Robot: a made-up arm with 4 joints.
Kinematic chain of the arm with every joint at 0, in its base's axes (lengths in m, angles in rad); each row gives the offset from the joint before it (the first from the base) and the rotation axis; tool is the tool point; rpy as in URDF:
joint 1: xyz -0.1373 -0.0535 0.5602 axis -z
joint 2: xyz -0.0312 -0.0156 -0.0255 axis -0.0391 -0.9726 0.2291
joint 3: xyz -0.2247 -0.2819 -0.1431 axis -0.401 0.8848 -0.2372
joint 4: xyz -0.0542 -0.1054 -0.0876 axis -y
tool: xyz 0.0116 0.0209 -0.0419 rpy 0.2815 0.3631 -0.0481
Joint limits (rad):
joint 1: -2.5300..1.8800
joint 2: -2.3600..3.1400
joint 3: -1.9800..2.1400
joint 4: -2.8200..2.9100
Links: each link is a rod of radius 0.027 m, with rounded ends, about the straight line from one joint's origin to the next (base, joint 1, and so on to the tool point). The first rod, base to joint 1, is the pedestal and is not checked.
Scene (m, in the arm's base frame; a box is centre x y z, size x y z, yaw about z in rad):
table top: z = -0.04
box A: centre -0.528 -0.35 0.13 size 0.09 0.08 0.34 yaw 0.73
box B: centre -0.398 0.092 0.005 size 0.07 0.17 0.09 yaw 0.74
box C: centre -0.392 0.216 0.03 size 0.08 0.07 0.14 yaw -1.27
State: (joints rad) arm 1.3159 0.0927 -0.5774 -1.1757
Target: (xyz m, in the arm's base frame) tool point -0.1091 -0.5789 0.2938
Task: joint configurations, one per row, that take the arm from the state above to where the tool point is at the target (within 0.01 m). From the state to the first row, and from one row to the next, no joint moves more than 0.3 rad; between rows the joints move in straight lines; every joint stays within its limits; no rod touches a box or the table.
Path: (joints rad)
1: 1.0878 0.2067 -0.7928 -1.2288
2: 0.8597 0.3208 -1.0082 -1.2819
3: 0.6316 0.4348 -1.2235 -1.3351
4: 0.3432 0.3445 -0.9592 -1.3033
5: 0.0549 0.2543 -0.6948 -1.2716
6: -0.2334 0.1640 -0.4305 -1.2399
7: -0.5217 0.0737 -0.1661 -1.2082
8: -0.8100 -0.0166 0.0982 -1.1765

